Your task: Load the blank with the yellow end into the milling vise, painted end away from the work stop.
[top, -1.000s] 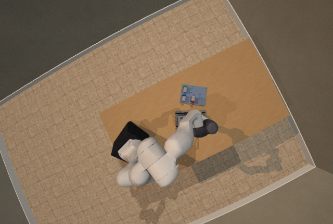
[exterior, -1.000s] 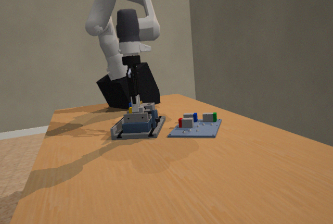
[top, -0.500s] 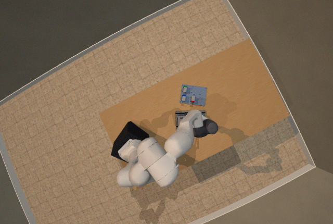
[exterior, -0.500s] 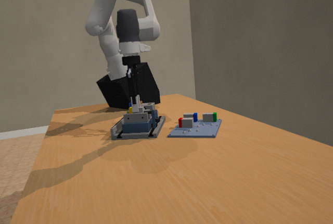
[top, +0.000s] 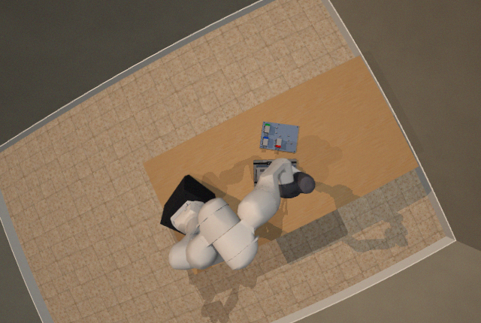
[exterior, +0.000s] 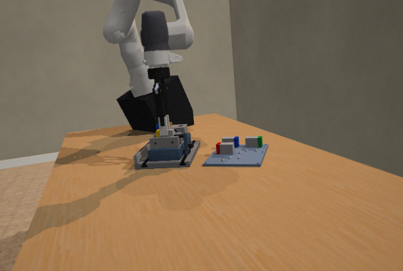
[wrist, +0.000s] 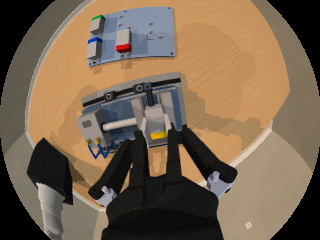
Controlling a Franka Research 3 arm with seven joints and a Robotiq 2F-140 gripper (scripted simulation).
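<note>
Now: hand 4 cm above the yellow-ended blank. Also, from my hand: infeed plate (11 cm ahead, 22 cm to the left, 13 cm below); then red-ended blank (8 cm ahead, 19 cm to the left, 11 cm below); then blue-ended blank (2 cm ahead, 26 cm to the left, 11 cm below).
</note>
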